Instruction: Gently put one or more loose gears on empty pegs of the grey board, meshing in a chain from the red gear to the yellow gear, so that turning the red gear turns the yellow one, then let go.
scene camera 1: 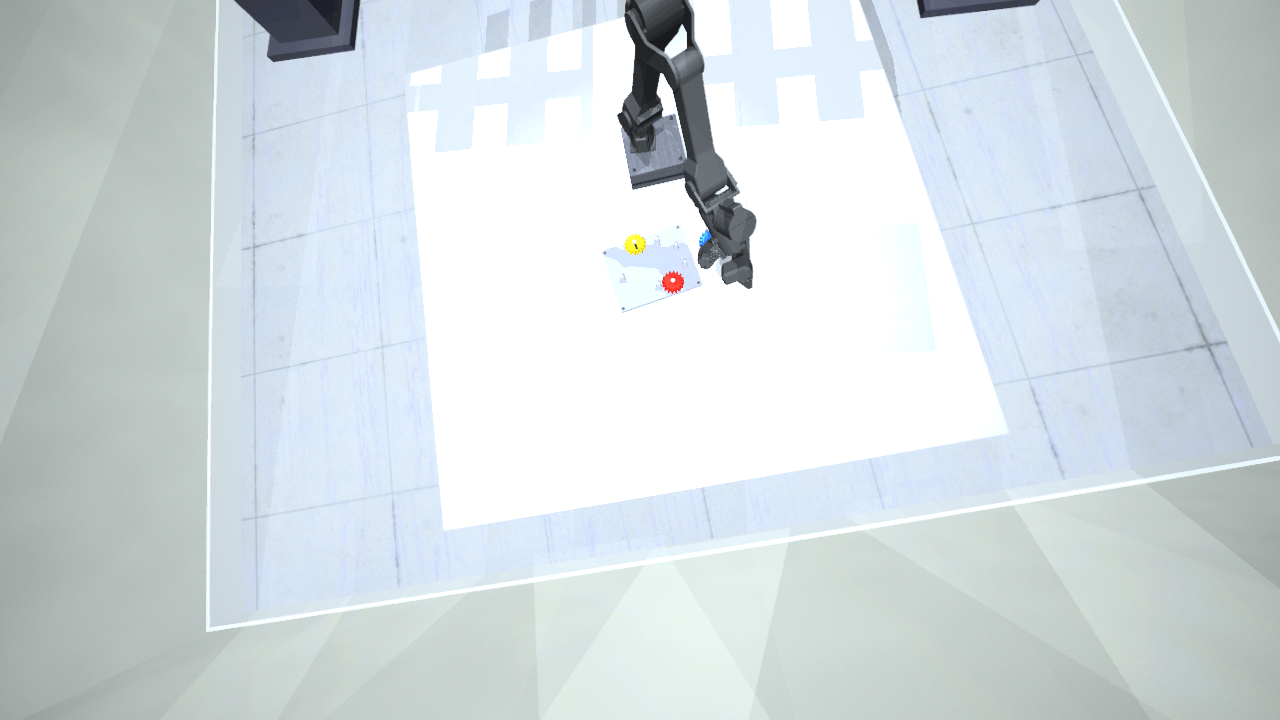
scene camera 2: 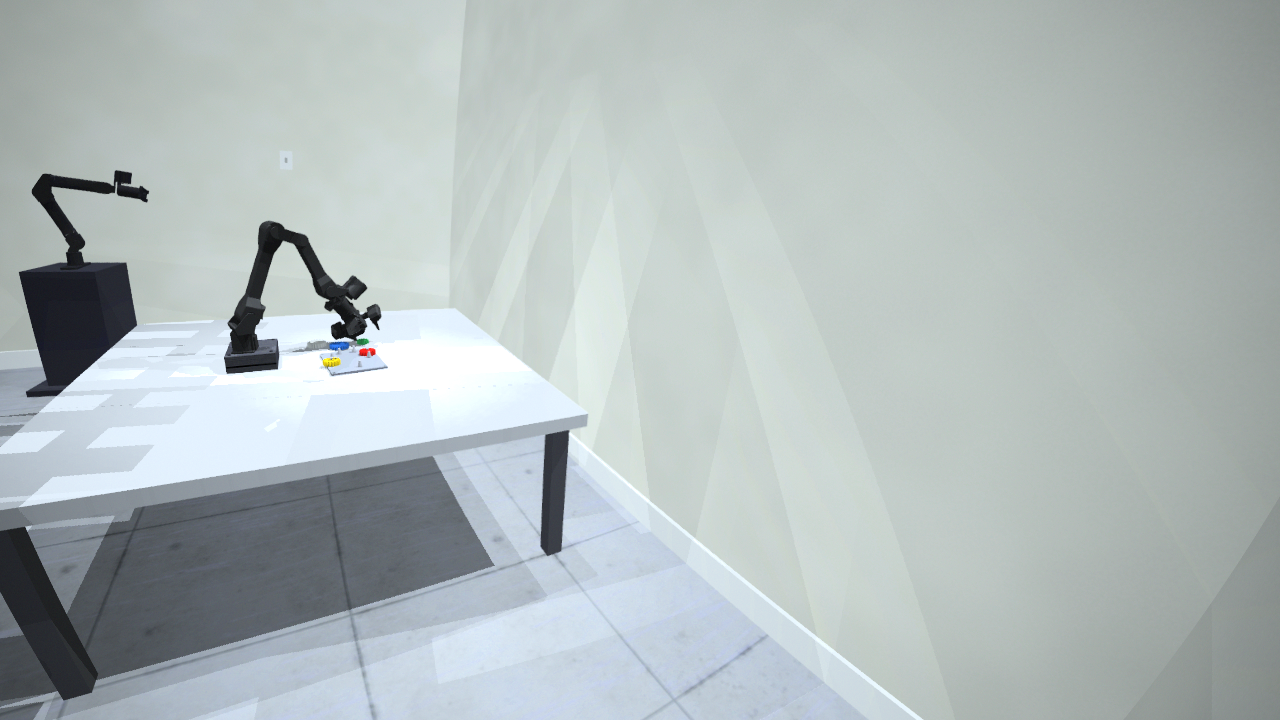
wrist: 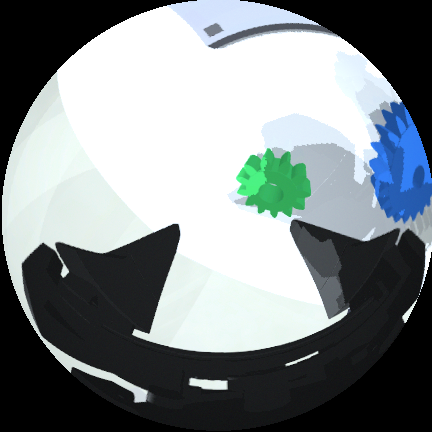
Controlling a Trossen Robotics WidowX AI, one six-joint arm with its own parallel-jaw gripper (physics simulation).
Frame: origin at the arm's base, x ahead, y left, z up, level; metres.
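Seen in the pictures: gripper, fingertip midpoint: (scene camera 2: 368, 335) (wrist: 236, 227); arm's base, link origin: (scene camera 1: 642, 140) (scene camera 2: 245, 349).
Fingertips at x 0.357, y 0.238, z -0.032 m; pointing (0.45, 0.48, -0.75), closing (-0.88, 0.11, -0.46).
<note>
Pixels of each thing's top centre, then the offset from my fingertips to it. "spot": a spot on its surface instead. Level surfaces: height alone.
- grey board, top centre: (scene camera 1: 649, 261) (scene camera 2: 350, 353) dz +0.007, dx -0.047, dy -0.235 m
- red gear, surface spot: (scene camera 2: 366, 351) spot: dz +0.000, dx +0.001, dy -0.199 m
- yellow gear, top centre: (scene camera 1: 634, 242) (scene camera 2: 331, 359) dz +0.002, dx -0.103, dy -0.270 m
- green gear, top centre: (wrist: 270, 193) (scene camera 2: 362, 339) dz -0.007, dx -0.018, dy -0.034 m
- blue gear, top centre: (scene camera 1: 712, 240) (scene camera 2: 339, 343) dz -0.007, dx -0.096, dy -0.078 m
- pale grey gear, top centre: (scene camera 2: 316, 341) dz -0.007, dx -0.176, dy -0.040 m
- white table, surface height: dz -0.024 m
The grey board (scene camera 1: 640, 291) (scene camera 2: 375, 365) (wrist: 192, 11) lies on the table. The red gear (scene camera 1: 673, 282) (scene camera 2: 366, 351) and yellow gear (scene camera 1: 632, 249) (scene camera 2: 331, 362) sit on its pegs, apart, with several empty pegs. My gripper (scene camera 1: 726, 270) (scene camera 2: 367, 334) (wrist: 236, 227) is open and empty, low over the table beside the board. The green gear (scene camera 2: 362, 342) (wrist: 296, 189) lies just beyond the fingertips, nearer the right finger in the wrist view; the arm hides it in scene camera 1. The blue gear (scene camera 1: 704, 239) (scene camera 2: 339, 345) (wrist: 393, 195) lies further right in the wrist view. A pale grey gear (scene camera 2: 315, 344) lies beside it.
The arm's base (scene camera 1: 656, 165) (scene camera 2: 252, 356) stands on the white table (scene camera 1: 554, 402) (scene camera 2: 483, 394) behind the board. A second arm (scene camera 2: 73, 186) stands on a dark pedestal (scene camera 2: 76, 313) away from the table.
</note>
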